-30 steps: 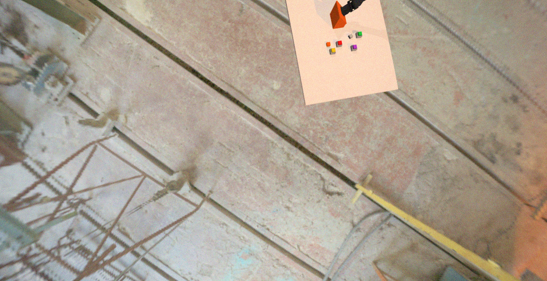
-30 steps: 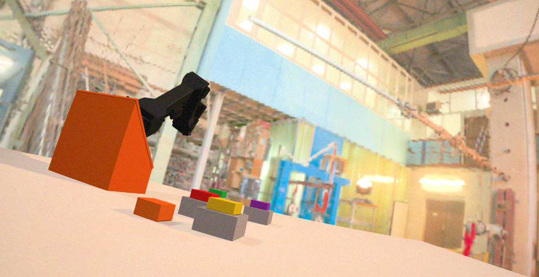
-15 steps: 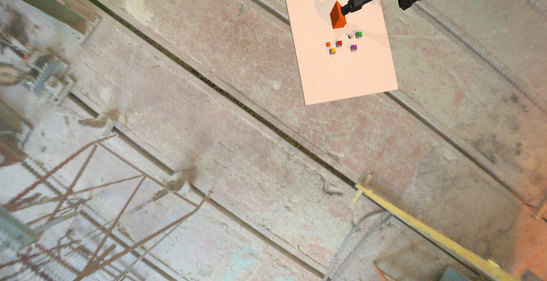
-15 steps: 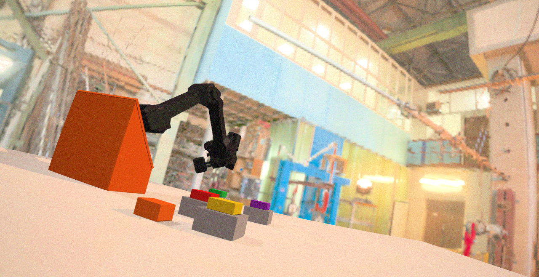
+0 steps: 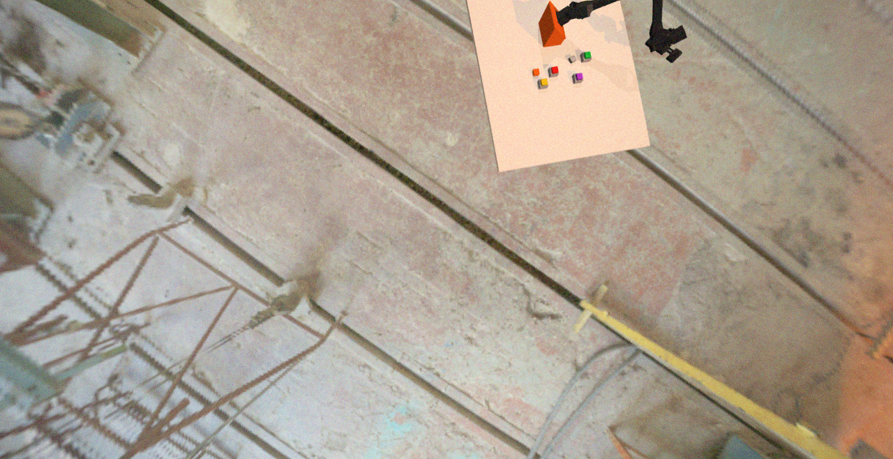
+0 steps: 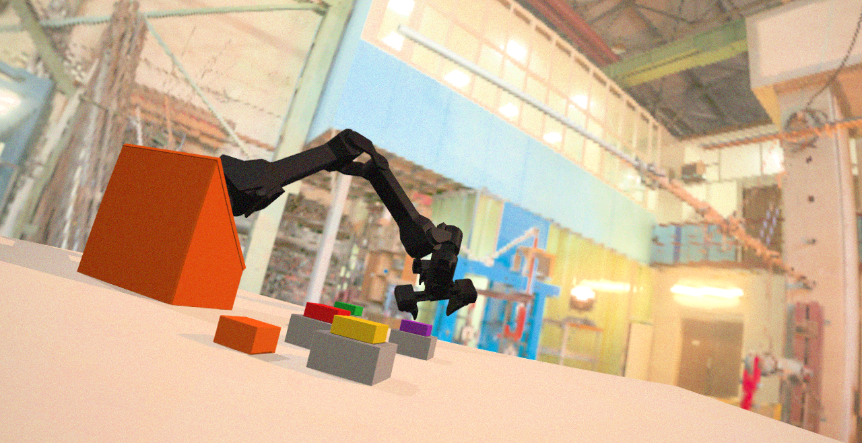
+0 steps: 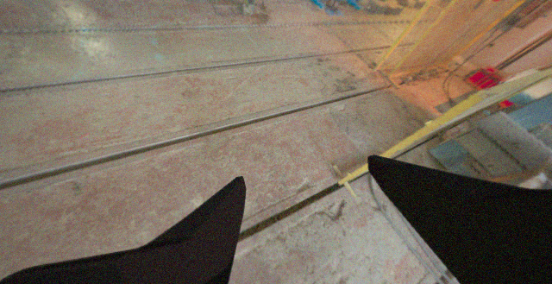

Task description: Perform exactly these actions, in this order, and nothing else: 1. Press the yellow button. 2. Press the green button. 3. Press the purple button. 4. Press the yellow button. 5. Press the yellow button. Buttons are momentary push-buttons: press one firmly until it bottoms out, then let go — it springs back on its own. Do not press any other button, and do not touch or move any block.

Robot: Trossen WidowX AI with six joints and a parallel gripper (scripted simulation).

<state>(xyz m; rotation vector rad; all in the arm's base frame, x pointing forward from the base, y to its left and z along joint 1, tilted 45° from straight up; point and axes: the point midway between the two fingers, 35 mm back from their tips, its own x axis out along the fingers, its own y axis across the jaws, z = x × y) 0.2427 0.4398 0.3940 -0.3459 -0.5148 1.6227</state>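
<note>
The yellow button lies 74 cm to the right of my gripper tip, 6 cm ahead of it and 1 cm below it. From my gripper tip the other things lie so: green button: 46 cm to the right, 5 cm behind, 1 cm below; then purple button: 53 cm to the right, 7 cm ahead, 1 cm below; then small grey block: 54 cm to the right, 5 cm behind, 3 cm below.
</note>
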